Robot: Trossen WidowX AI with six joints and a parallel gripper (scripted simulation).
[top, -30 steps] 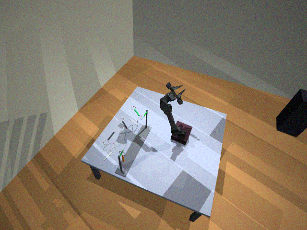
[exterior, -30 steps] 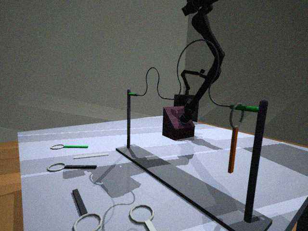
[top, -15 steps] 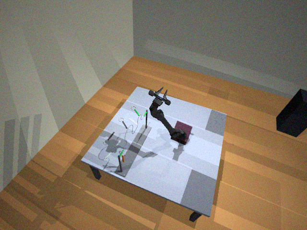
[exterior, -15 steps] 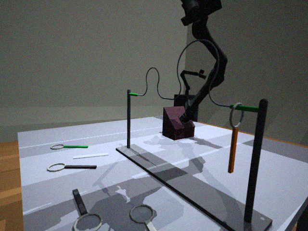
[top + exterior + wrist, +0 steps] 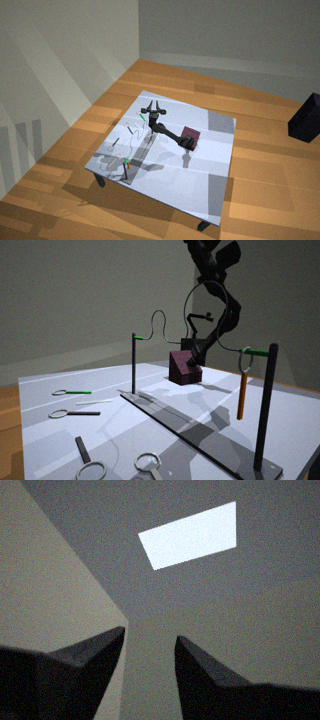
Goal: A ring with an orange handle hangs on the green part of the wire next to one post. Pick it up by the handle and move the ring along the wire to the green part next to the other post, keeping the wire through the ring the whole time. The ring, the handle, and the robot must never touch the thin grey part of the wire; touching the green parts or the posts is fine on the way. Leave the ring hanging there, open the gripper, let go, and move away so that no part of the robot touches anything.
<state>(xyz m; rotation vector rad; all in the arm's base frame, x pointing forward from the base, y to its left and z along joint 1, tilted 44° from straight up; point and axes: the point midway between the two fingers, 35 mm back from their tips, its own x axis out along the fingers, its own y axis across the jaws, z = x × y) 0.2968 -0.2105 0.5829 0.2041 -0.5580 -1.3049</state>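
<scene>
Now: the ring with orange handle 480 mm below my gripper tip, 320 mm to the left of it and 70 mm ahead of it. Round my gripper tip: ring with black handle (700 mm below, 380 mm ahead, 160 mm to the right); white strip (700 mm below, 280 mm ahead, 220 mm to the right).
</scene>
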